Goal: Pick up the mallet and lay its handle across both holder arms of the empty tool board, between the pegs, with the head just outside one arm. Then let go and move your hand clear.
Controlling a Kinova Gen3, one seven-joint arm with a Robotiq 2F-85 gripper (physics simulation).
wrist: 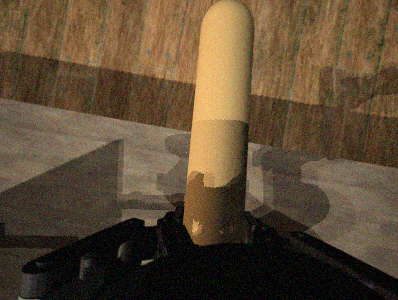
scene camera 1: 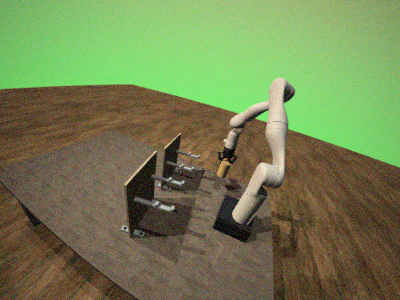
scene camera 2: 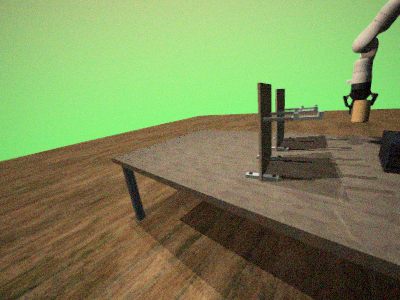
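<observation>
The mallet (scene camera 1: 223, 169) (scene camera 2: 360, 111) (wrist: 220, 100) is tan, and my gripper (scene camera 1: 227, 159) (scene camera 2: 360, 103) (wrist: 211, 220) is shut on it and holds it above the table, beside the boards on the robot's side. In the wrist view a long, round-ended tan part points away from the fingers; the rest is hidden. The near tool board (scene camera 1: 142, 192) (scene camera 2: 265, 135) and the far tool board (scene camera 1: 172, 156) (scene camera 2: 280, 117) stand upright. Holder arms (scene camera 1: 156, 204) (scene camera 2: 295, 116) with small pegs stick out from them towards the robot. No tool shows on either board's arms.
The black robot base (scene camera 1: 233, 219) (scene camera 2: 392, 150) stands on the table (scene camera 1: 90, 165) (scene camera 2: 200, 155) to the right of the boards. Metal feet (scene camera 1: 132, 230) (scene camera 2: 262, 176) hold the near board. The table's edge and the wooden floor show beyond the mallet in the wrist view.
</observation>
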